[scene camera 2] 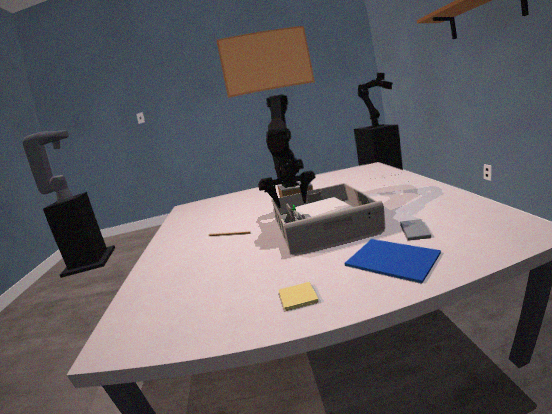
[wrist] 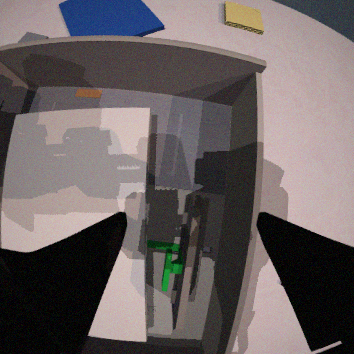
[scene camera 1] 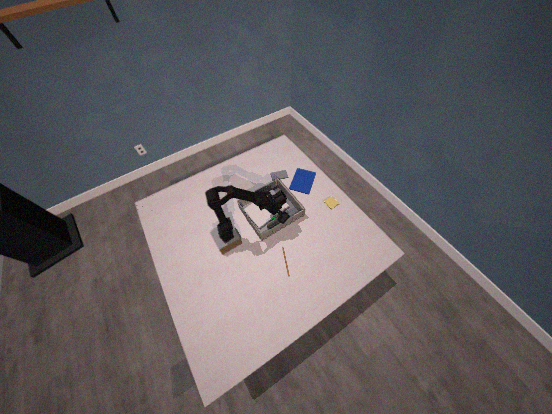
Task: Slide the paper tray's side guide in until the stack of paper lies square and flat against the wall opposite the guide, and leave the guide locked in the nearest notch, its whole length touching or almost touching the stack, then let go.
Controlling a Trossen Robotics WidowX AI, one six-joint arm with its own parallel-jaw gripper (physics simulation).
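Places are measured from the arm's base along level axes (x ahead, y left, z up), in millimetres.
Where they show: gripper, fingertip midpoint: (scene camera 2: 292, 205) (wrist: 192, 219) (scene camera 1: 280, 213); arm's base at its link origin: (scene camera 2: 290, 184) (scene camera 1: 226, 236).
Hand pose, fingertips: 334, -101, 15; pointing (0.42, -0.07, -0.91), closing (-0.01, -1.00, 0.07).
Each offset is from my fingertips to the top centre of the thing, as dx, dy, dz. "spot": to the spot under its first point.
The grey paper tray @(+2, +100, -2) (scene camera 1: 297, 216) (scene camera 2: 337, 232) (wrist: 259, 120) stands on the table. The white paper stack @(-17, +124, -57) (scene camera 1: 254, 214) (scene camera 2: 327, 205) (wrist: 30, 131) lies inside it, partly shadowed; a strip of tray floor shows at its far end. The dark side guide @(spot: +3, -8, -19) (wrist: 199, 212) stands between the stack and the right wall in the wrist view, a gap apart from the stack. Its green latch part @(spot: -41, +11, -26) (scene camera 1: 274, 218) (scene camera 2: 293, 207) (wrist: 172, 265) lies on the stack's side. My gripper (scene camera 2: 291, 202) (wrist: 192, 219) is open and empty, low over the tray. One fingertip is over the stack's right edge, the other by the right wall, with the guide between them.
A blue folder or book @(+348, +142, -90) (scene camera 1: 303, 181) (scene camera 2: 395, 260) (wrist: 110, 17) and a yellow pad @(+356, -125, -87) (scene camera 1: 331, 202) (scene camera 2: 298, 296) (wrist: 243, 17) lie beyond the tray. A small grey object @(+252, +297, -88) (scene camera 1: 279, 175) (scene camera 2: 415, 229) lies near its corner. A thin brown stick @(-155, -219, -91) (scene camera 1: 286, 261) (scene camera 2: 229, 233) lies beside the tray.
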